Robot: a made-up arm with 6 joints. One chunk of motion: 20 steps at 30 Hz.
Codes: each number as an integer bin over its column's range. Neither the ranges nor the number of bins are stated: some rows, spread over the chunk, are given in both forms.
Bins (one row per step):
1: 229 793 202 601 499 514
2: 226 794 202 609 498 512
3: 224 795 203 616 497 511
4: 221 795 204 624 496 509
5: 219 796 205 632 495 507
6: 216 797 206 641 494 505
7: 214 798 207 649 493 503
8: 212 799 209 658 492 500
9: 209 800 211 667 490 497
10: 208 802 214 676 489 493
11: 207 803 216 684 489 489
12: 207 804 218 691 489 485
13: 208 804 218 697 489 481
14: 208 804 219 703 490 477
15: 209 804 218 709 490 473
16: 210 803 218 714 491 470
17: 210 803 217 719 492 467
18: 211 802 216 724 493 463
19: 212 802 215 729 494 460
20: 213 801 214 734 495 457
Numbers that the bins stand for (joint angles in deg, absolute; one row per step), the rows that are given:
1: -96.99 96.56 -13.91 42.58 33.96 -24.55
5: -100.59 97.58 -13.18 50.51 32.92 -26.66
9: -104.18 98.94 -11.72 59.46 31.61 -29.69
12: -104.90 100.31 -10.02 65.60 31.35 -33.31
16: -103.82 99.96 -10.02 71.49 31.87 -37.85
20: -102.74 99.28 -10.99 76.60 32.92 -41.78
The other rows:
2: -98.07 96.90 -13.91 44.63 33.70 -25.15
3: -98.79 97.24 -13.66 46.42 33.44 -25.45
4: -99.87 97.24 -13.42 48.46 33.18 -26.06
6: -101.66 97.92 -12.93 52.81 32.65 -27.27
7: -102.38 98.26 -12.69 54.86 32.39 -27.87
8: -103.10 98.60 -12.20 57.16 32.13 -28.78
10: -104.54 99.62 -10.99 61.76 31.35 -30.89
11: -104.90 99.96 -10.50 63.81 31.35 -32.10
13: -104.54 100.31 -10.02 67.14 31.35 -34.52
14: -104.54 100.31 -9.77 68.67 31.61 -35.73
15: -104.18 100.31 -10.02 70.21 31.61 -36.94
17: -103.82 99.96 -10.26 72.76 32.13 -38.75
18: -103.46 99.62 -10.50 74.04 32.39 -39.96
19: -103.10 99.62 -10.75 75.32 32.65 -40.87

